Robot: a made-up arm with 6 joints. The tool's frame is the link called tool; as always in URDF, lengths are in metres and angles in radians. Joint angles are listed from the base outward.
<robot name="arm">
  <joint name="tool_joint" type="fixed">
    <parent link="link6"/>
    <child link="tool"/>
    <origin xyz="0.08 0.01 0.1" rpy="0 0 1.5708"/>
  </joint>
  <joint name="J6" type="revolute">
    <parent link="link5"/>
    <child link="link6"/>
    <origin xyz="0.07 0.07 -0.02" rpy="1.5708 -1.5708 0"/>
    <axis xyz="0 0 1"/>
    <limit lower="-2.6" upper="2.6"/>
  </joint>
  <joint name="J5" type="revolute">
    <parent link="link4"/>
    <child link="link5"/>
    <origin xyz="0.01 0.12 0.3" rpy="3.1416 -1.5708 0"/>
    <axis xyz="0 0 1"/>
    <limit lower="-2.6" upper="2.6"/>
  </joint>
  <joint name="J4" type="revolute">
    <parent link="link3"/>
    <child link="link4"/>
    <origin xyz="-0.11 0.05 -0.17" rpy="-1.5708 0 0"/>
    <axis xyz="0 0 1"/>
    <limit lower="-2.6" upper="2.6"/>
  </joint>
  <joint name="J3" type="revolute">
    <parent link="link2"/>
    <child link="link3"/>
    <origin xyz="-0.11 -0.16 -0.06" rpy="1.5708 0 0"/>
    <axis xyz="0 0 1"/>
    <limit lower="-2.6" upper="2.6"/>
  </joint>
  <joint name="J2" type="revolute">
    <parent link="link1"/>
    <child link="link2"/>
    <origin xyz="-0.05 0.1 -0.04" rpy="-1.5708 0 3.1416"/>
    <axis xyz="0 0 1"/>
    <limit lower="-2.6" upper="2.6"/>
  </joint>
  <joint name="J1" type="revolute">
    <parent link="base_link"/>
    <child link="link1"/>
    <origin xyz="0 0 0.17" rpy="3.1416 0 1.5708"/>
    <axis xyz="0 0 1"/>
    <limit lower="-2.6" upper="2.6"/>
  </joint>
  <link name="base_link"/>
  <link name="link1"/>
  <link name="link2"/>
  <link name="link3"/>
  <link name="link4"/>
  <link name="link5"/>
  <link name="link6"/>
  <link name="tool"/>
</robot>
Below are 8 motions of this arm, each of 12 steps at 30 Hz.
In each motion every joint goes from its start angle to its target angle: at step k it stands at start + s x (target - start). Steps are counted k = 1, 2, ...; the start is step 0. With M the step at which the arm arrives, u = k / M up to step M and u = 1 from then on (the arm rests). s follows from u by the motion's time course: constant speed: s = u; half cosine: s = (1 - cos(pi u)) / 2; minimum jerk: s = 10 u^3 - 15 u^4 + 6 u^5.
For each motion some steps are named. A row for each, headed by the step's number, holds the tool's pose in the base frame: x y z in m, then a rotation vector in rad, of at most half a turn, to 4 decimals.
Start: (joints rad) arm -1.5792 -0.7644 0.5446 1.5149 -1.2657 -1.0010
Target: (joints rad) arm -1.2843 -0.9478 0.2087 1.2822 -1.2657 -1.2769
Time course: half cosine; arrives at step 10
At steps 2, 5, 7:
2: -0.3281 0.0291 0.6844 -1.7078 0.0009 -0.2753
5: -0.2680 -0.0074 0.7048 -1.5985 0.0850 -0.2715
7: -0.2281 -0.0412 0.7099 -1.5113 0.1460 -0.2795

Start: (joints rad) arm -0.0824 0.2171 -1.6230 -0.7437 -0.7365 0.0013
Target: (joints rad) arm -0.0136 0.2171 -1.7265 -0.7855 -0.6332 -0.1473
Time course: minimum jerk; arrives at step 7
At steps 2, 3, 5, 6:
2: 0.2713 -0.2653 0.3603 -0.2088 1.3348 1.6629
3: 0.2778 -0.2702 0.3595 -0.2031 1.3206 1.6399
5: 0.2915 -0.2810 0.3575 -0.1900 1.2923 1.5874
6: 0.2948 -0.2837 0.3570 -0.1866 1.2859 1.5738

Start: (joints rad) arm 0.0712 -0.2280 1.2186 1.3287 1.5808 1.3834
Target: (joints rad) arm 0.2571 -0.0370 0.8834 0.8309 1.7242 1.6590
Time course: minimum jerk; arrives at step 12
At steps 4, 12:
4: 0.2704 0.4582 0.3575 -1.4341 0.4871 1.1170
12: 0.2101 0.4523 0.3038 -1.7387 0.3135 1.0781

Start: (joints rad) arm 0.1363 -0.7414 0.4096 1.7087 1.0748 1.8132
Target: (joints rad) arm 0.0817 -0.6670 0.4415 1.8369 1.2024 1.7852
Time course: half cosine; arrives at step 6
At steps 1, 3, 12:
1: -0.0405 0.3475 0.4971 -1.1846 0.4938 1.8579
3: -0.0447 0.3589 0.4796 -1.2658 0.5283 1.9114
12: -0.0506 0.3707 0.4589 -1.3570 0.5655 1.9767

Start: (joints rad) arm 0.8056 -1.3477 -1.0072 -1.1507 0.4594 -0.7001
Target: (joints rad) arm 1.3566 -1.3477 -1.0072 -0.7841 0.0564 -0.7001
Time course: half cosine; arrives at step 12
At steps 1, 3, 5, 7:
1: -0.1401 -0.0129 -0.0682 2.3169 -0.4152 0.0638
3: -0.1447 -0.0118 -0.0703 2.2286 -0.5073 0.0353
5: -0.1550 -0.0084 -0.0725 2.0688 -0.6465 -0.0299
7: -0.1701 -0.0007 -0.0724 1.8782 -0.7757 -0.1278

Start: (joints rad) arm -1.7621 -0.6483 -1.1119 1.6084 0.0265 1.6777
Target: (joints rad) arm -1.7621 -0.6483 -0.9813 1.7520 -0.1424 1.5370
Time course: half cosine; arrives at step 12
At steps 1, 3, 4, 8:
1: 0.1409 -0.2010 0.1416 0.9627 1.3076 -1.8394
3: 0.1350 -0.2043 0.1448 0.9909 1.2958 -1.8815
4: 0.1303 -0.2068 0.1474 1.0139 1.2864 -1.9148
8: 0.1076 -0.2176 0.1597 1.1318 1.2409 -2.0715

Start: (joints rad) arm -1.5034 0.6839 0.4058 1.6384 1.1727 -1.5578
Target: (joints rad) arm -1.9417 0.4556 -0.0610 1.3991 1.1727 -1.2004
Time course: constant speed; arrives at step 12
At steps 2, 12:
2: -0.2371 -0.2199 0.0126 0.3745 -2.1066 0.9850
12: -0.0275 -0.3090 0.1605 0.9165 -1.7367 1.6318

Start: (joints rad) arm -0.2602 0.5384 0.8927 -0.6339 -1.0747 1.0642
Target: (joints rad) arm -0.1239 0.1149 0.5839 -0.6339 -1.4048 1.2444
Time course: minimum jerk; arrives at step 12
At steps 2, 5, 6, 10, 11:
2: -0.1108 0.3028 0.1146 0.6565 0.3233 0.6871
5: -0.1148 0.2973 0.1694 0.8731 0.4234 0.7891
6: -0.1162 0.2920 0.1953 0.9809 0.4649 0.8434
10: -0.1192 0.2653 0.2679 1.3056 0.5601 1.0252
11: -0.1194 0.2631 0.2723 1.3266 0.5648 1.0381

